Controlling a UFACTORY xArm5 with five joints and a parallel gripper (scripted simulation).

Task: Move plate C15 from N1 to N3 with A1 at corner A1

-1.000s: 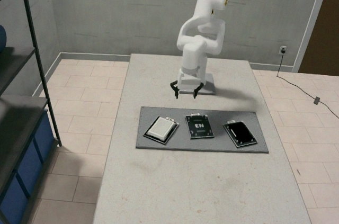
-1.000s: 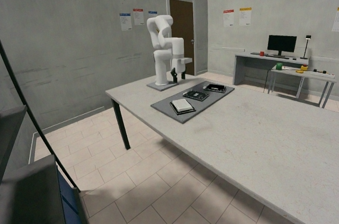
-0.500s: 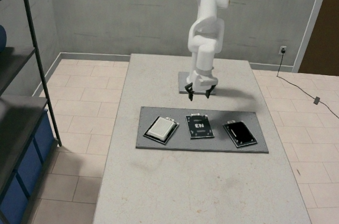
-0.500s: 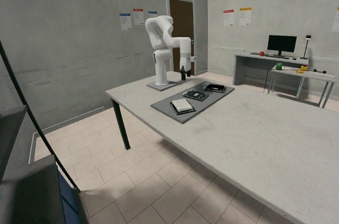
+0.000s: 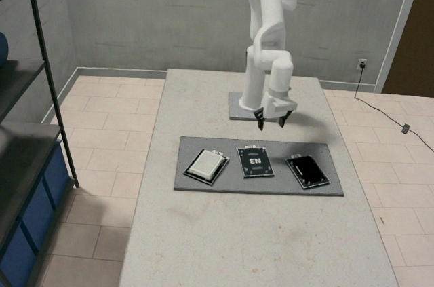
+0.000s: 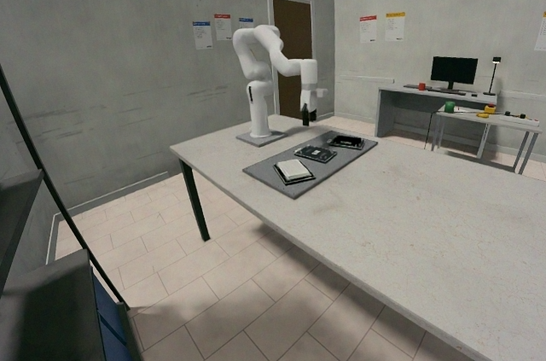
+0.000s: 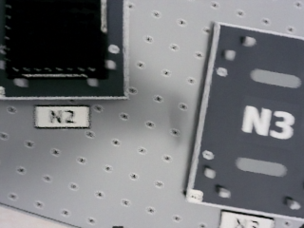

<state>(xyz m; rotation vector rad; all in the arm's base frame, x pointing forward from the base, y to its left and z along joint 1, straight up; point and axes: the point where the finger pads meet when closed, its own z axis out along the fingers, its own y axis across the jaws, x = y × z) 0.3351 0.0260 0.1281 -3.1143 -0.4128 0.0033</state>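
Right now my hand is 260 mm to the left of the white plate, 110 mm short of it and 110 mm above it. Round my hand: black plate: 150 mm to the left, 130 mm ahead, 110 mm below; nest N3: 130 mm below, 80 mm ahead, 60 mm to the right.
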